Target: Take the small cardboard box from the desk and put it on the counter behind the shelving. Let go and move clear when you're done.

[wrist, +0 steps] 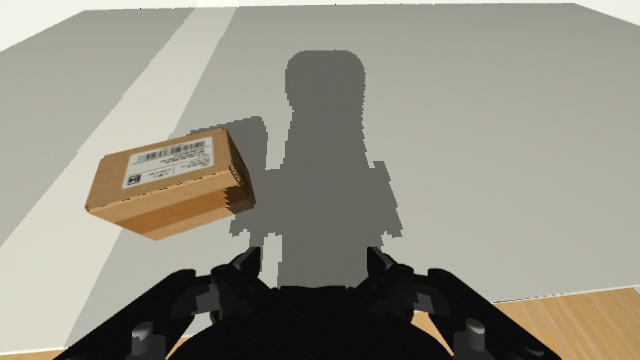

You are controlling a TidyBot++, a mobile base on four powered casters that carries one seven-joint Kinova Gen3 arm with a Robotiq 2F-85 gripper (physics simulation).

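Frame: origin at the arm's base, x ahead, y left, z up, level; millimetres.
Seen in the pictures: gripper, fingertip midpoint: [314, 258].
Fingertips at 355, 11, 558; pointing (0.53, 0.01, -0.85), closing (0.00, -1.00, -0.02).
Observation:
A point is followed by its place in that frame, as x, y, z.
A small brown cardboard box [170, 182] @[392, 106, 613] with a white barcode label on its top sits on a light grey surface [500, 150] @[477, -213, 553], left of the view's middle and turned at a slight angle. My gripper [314, 258] @[355, 11, 557] is open, with its two fingertips wide apart and no object between them. The box is ahead and to the left of the fingers, apart from them. Whether the grey surface is the desk or the counter cannot be told from this view. The shelving does not show.
The arm and gripper cast a dark shadow [325, 150] @[477, -1, 553] on the surface, reaching the box's right side. A bright strip of light crosses the left part. The surface's far edge runs along the top of the view. Wooden floor [590, 325] @[227, -1303, -397] shows beyond the near edge at the lower right.

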